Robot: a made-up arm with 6 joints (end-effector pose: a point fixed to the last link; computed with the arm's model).
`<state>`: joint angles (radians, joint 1 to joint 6).
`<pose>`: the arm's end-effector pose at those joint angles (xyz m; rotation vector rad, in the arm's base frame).
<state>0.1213 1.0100 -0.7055 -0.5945 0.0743 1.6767</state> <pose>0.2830 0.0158 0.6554 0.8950 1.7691 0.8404</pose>
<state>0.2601 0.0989 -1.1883 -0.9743 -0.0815 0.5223</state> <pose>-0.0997 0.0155 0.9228 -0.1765 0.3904 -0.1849</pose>
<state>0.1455 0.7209 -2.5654 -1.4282 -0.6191 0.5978</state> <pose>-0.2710 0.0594 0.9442 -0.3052 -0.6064 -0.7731</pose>
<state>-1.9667 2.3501 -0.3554 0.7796 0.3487 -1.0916</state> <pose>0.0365 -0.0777 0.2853 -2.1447 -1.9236 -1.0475</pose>
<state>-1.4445 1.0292 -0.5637 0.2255 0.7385 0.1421</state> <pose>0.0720 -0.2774 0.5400 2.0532 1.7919 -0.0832</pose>
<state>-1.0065 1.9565 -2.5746 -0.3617 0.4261 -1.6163</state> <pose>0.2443 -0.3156 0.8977 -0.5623 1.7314 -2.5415</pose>
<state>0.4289 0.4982 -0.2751 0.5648 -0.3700 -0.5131</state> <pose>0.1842 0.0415 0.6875 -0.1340 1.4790 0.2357</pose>
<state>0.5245 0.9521 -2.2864 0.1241 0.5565 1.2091</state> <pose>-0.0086 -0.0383 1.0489 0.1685 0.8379 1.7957</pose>
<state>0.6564 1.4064 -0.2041 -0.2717 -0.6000 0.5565</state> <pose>0.1602 0.1393 0.4835 -0.4887 2.2222 0.7307</pose>
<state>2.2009 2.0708 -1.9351 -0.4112 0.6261 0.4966</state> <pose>-0.2693 0.3424 0.6497 -2.0291 1.4156 0.9333</pose>
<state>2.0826 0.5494 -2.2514 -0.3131 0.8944 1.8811</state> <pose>0.1146 -0.1635 0.9860 -0.0254 -0.8723 -2.4540</pose>
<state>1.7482 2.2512 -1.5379 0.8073 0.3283 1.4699</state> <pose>-0.0660 0.3686 0.4285 -0.4800 -2.4093 -0.7439</pose>
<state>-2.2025 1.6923 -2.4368 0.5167 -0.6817 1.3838</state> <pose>-0.1395 -0.1489 0.9871 -0.0013 -0.2555 -0.4186</pose>
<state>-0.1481 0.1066 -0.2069 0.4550 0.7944 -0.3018</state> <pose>0.1951 -0.0036 0.6258 -0.0143 2.1911 0.2708</pose>
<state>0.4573 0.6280 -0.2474 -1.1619 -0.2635 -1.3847</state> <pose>0.1435 0.1362 0.5559 -1.8840 -0.0039 -1.3439</pose>
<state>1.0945 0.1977 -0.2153 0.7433 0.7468 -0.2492</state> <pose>0.0485 0.1627 0.6244 -1.2214 2.0624 1.2866</pose>
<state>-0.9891 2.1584 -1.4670 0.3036 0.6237 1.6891</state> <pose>0.2222 -0.3371 0.4301 2.8246 0.3684 0.5901</pose>
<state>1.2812 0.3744 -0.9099 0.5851 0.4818 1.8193</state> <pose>0.0362 0.1130 0.8041 -0.5309 -1.5339 -1.9679</pose>
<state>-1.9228 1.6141 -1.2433 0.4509 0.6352 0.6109</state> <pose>-0.0994 -0.3840 0.5877 2.3818 0.4392 -0.0130</pose>
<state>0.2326 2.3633 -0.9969 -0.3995 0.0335 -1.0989</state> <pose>0.2474 0.0943 0.3009 -2.2529 1.9442 -0.3451</pose>
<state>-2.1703 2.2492 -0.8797 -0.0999 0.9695 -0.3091</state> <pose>-0.0593 -0.1851 0.2958 -2.0458 -1.6787 -0.9630</pose>
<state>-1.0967 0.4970 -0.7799 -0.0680 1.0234 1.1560</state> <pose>0.0905 -0.1990 0.7062 2.0193 1.0172 0.0362</pose>
